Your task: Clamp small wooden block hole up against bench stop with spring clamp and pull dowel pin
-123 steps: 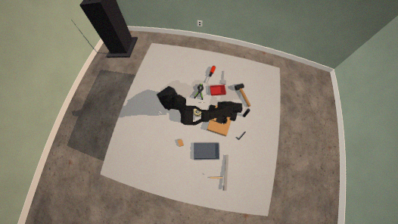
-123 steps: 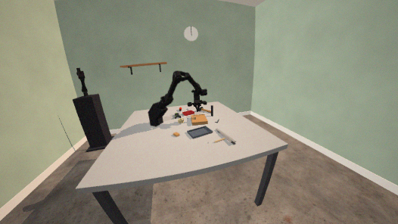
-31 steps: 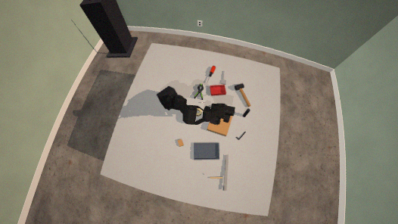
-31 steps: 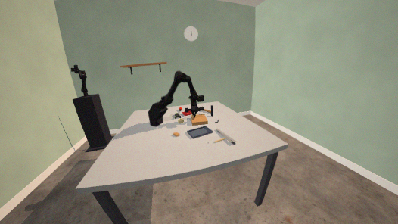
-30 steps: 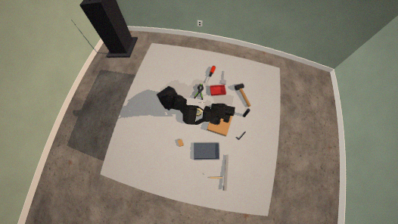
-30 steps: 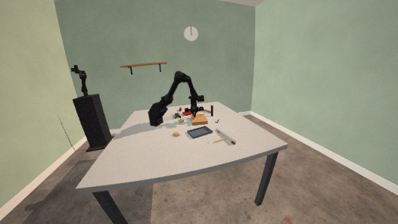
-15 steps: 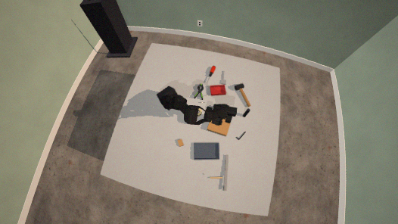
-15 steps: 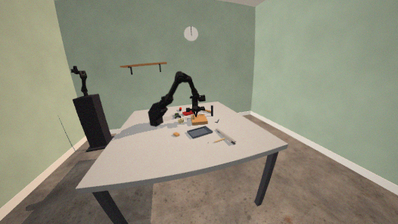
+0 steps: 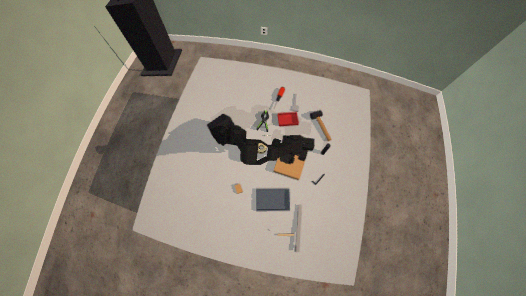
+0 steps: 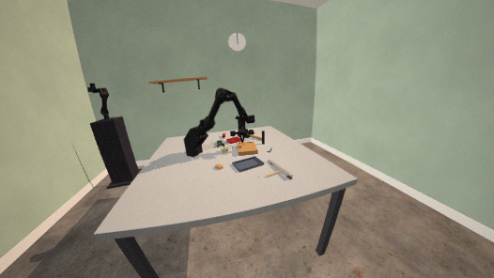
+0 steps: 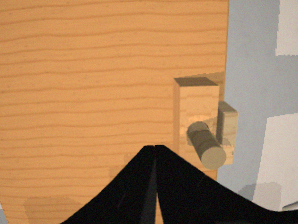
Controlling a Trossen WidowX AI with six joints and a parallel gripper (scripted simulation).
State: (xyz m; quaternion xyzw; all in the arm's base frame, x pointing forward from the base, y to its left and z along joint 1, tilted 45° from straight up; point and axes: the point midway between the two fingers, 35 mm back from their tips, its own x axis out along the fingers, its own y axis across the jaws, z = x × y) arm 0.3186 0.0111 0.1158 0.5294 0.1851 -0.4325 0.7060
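The dowel pin is 2 cm behind my hand and 5 cm below it. From my hand the other things lie so: small wooden block: 2 cm behind, 6 cm below; bench stop: 4 cm behind, 1 cm to the left, 6 cm below; wooden board: 3 cm ahead, 1 cm to the right, 9 cm below.
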